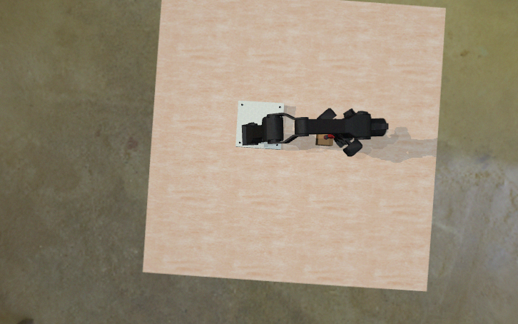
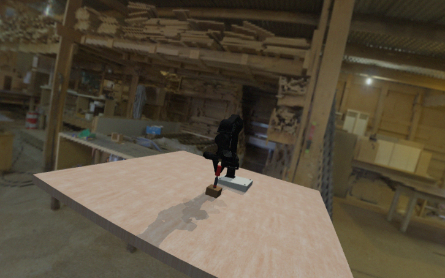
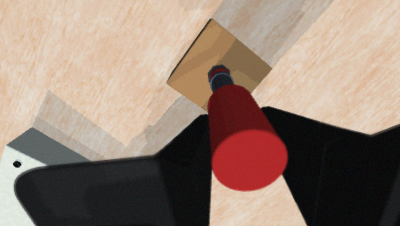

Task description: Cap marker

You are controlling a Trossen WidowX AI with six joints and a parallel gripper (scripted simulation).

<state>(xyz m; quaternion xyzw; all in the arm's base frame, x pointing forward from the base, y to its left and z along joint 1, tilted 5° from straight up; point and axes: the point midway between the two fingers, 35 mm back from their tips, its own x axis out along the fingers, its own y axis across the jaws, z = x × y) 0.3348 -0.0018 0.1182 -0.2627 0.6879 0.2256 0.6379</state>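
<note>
My gripper tip is now 10 cm above the holder block. Also, from my gripper tip: red cap 1 cm above.
</note>
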